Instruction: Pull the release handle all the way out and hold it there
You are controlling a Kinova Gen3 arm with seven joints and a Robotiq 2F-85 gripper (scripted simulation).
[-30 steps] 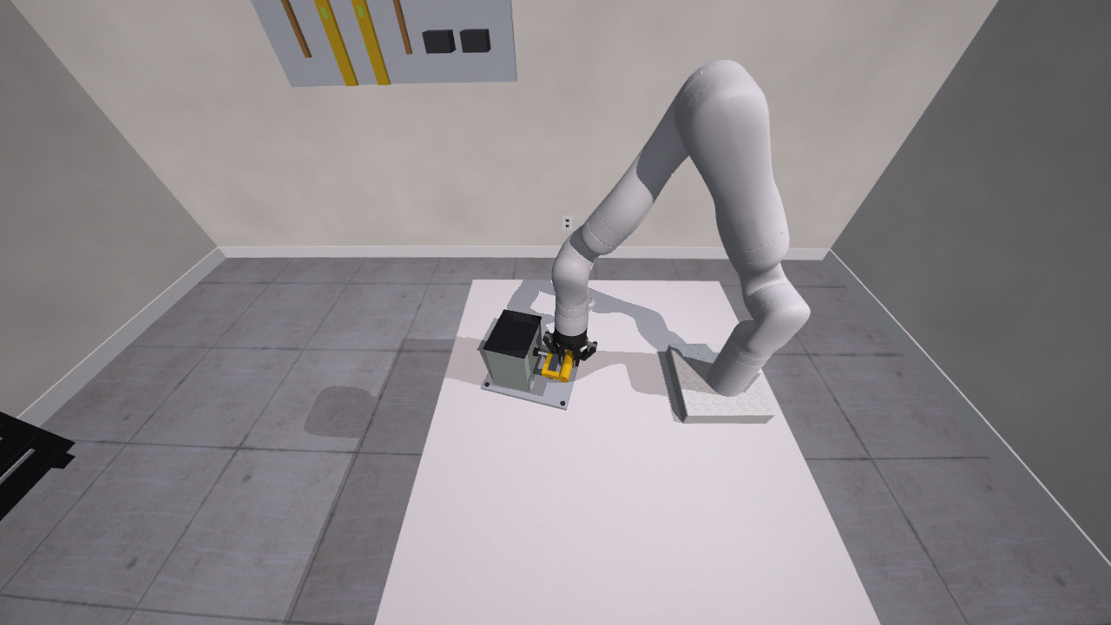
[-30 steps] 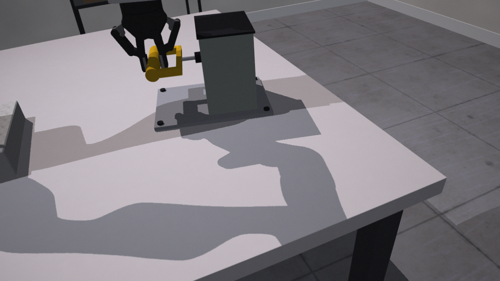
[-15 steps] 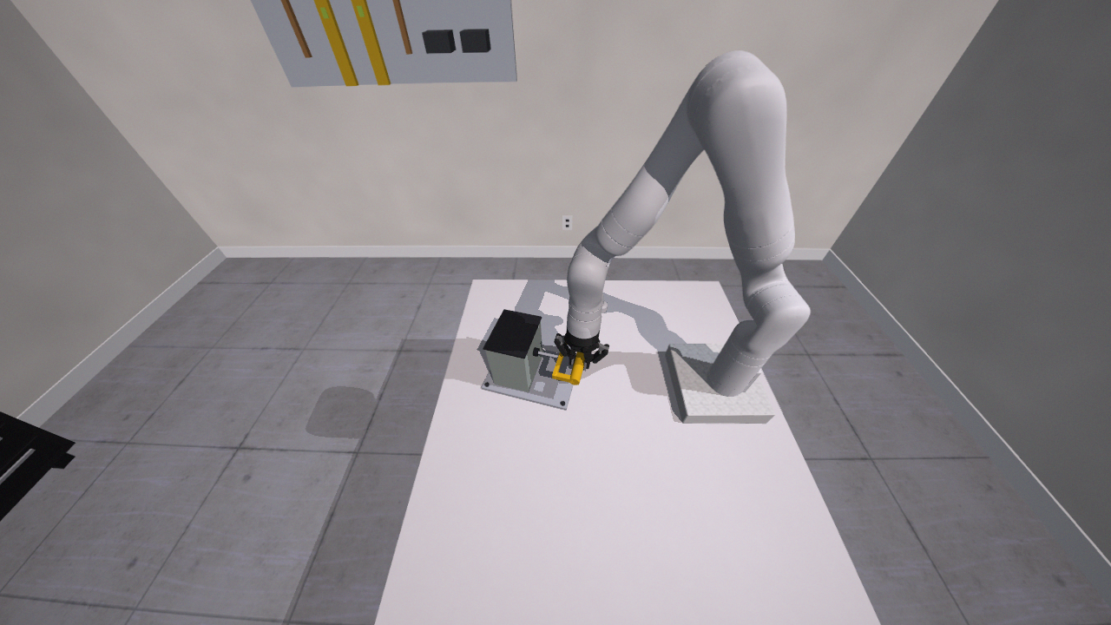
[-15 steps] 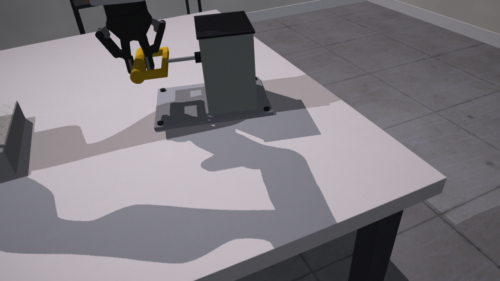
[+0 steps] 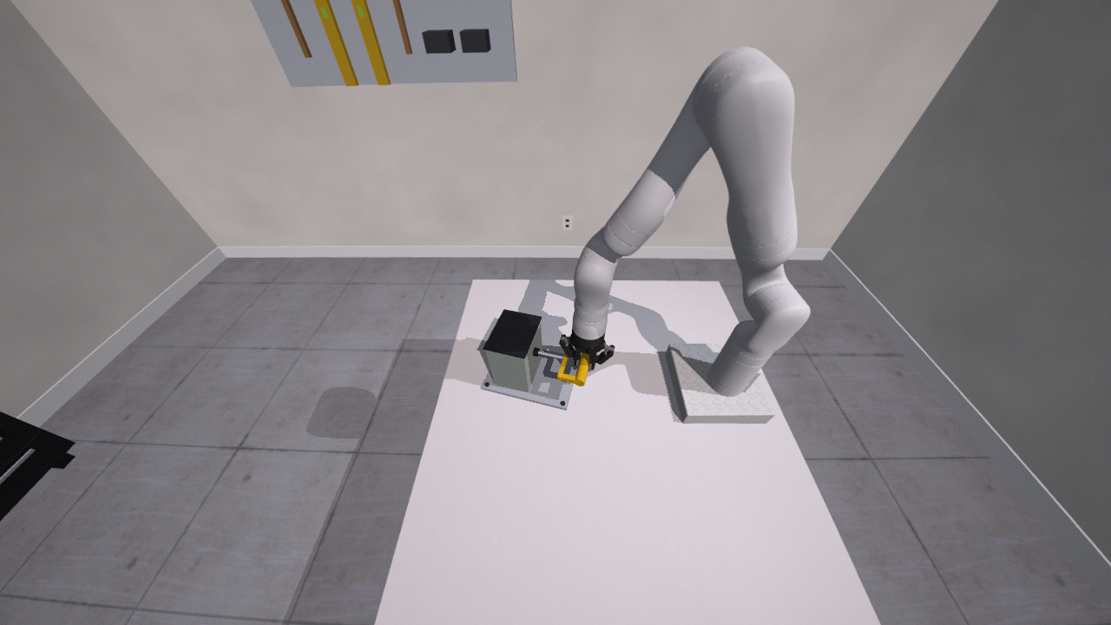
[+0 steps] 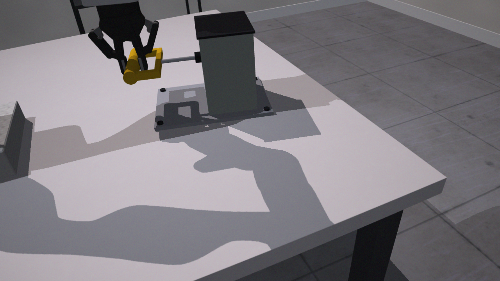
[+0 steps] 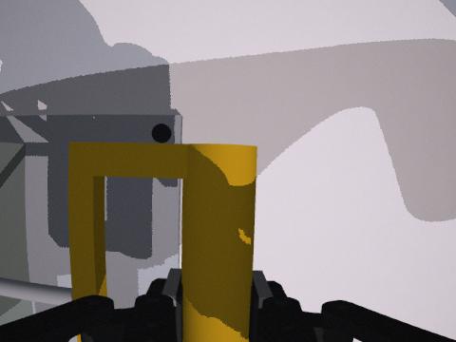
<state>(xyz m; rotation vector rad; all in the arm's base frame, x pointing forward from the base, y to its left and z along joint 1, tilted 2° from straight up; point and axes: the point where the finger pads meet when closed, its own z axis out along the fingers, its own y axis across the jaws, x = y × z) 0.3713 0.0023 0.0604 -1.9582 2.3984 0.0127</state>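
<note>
Right now my hand is 5 cm short of the grip and 1 cm to the left of it.
</note>
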